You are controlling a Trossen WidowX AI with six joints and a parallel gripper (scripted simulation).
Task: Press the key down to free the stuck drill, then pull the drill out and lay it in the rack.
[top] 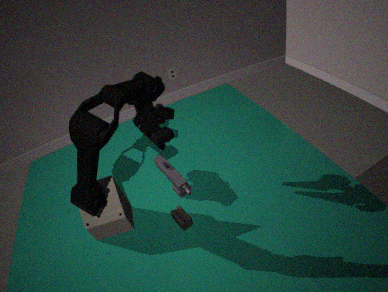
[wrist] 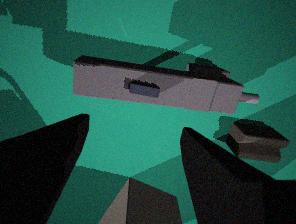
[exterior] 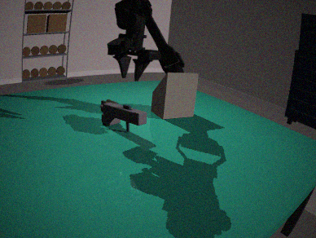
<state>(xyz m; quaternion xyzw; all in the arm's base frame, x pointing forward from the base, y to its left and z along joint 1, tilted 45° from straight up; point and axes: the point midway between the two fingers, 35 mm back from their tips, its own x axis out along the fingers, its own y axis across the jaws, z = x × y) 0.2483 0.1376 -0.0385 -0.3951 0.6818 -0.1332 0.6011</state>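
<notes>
Now: the drill 120 mm below my gripper tip, 80 mm to the right of it and 30 mm ahead of it. From my gripper tip the other things lie so: grey housing: 120 mm below, 30 mm to the right, 10 mm ahead; dark brown block: 210 mm to the right, 150 mm below; small dark key: 120 mm below, 10 mm to the right.
</notes>
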